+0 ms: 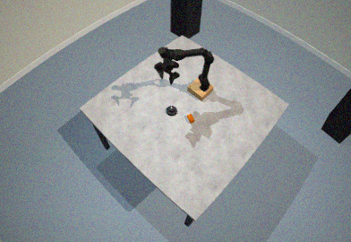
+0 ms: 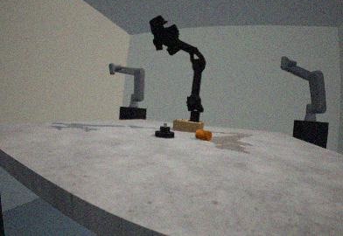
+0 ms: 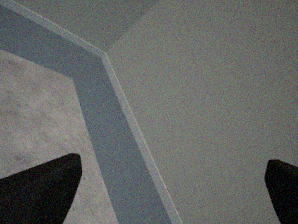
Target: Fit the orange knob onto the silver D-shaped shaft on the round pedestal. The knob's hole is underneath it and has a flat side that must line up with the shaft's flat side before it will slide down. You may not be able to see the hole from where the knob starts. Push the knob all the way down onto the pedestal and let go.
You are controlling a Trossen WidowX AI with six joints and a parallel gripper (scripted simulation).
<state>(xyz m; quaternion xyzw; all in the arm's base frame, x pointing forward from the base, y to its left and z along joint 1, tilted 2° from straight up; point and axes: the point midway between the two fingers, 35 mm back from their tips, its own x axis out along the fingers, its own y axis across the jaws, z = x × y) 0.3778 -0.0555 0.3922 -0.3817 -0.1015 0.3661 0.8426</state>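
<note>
The orange knob is 42 cm below my gripper tip, 14 cm to the left of it and 12 cm behind it. The rest, counted from my gripper tip: round black pedestal: 41 cm below, 7 cm behind, 3 cm to the right.
</note>
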